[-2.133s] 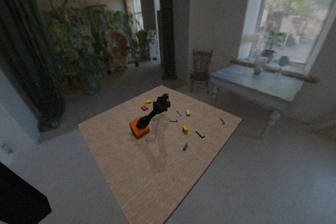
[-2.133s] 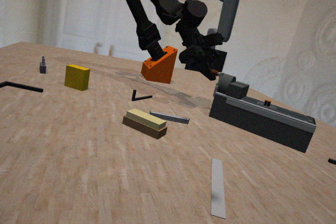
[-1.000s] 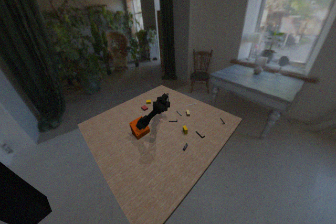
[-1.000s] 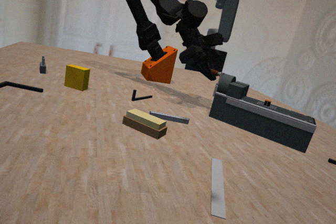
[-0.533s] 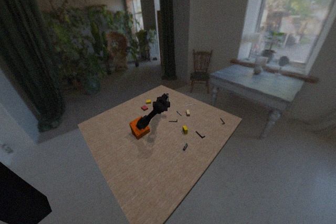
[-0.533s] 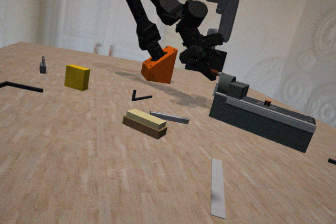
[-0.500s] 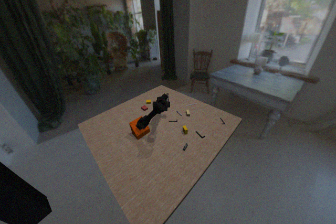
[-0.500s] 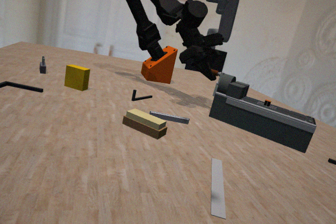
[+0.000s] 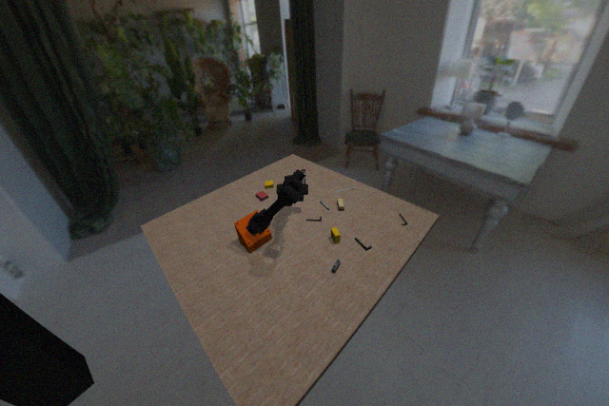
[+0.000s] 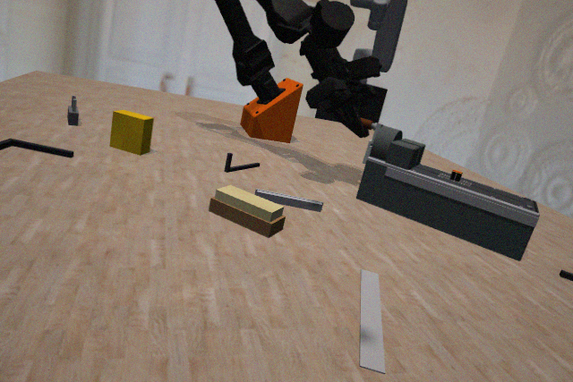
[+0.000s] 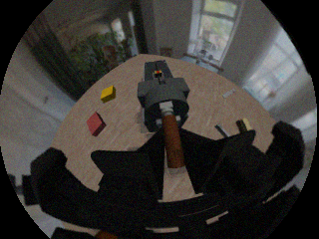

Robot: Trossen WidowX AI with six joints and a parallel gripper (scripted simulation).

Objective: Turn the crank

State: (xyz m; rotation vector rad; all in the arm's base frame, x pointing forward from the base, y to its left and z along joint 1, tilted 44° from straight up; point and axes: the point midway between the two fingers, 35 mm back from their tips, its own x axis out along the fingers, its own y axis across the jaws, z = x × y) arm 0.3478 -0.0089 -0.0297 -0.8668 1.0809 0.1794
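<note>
Right now the brown crank handle is 20 mm behind my gripper tip, 10 mm to the right of it and 20 mm above it. From my gripper tip the other things lie so: red pointer: 140 mm ahead, 90 mm to the left, 20 mm below; red block: 70 mm behind, 240 mm to the left, 90 mm below; grey bar: 80 mm ahead, 170 mm to the right, 90 mm below.
</note>
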